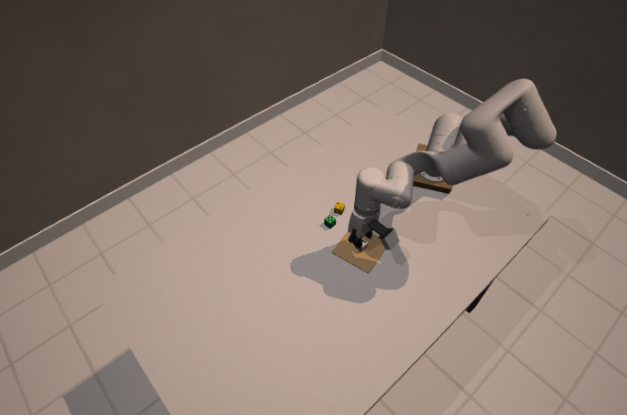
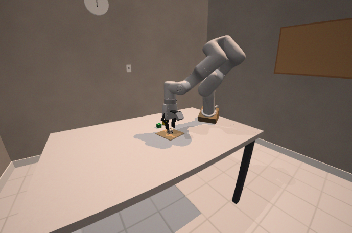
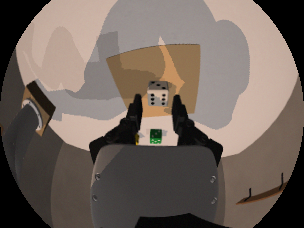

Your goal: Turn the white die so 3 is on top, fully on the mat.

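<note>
Right now my hand is 40 mm above the white die. The rest, counted from my hand: yellow die: 30 mm behind, 170 mm to the right, 40 mm below; green die: 30 mm ahead, 140 mm to the right, 40 mm below; mat: 60 mm below.
</note>
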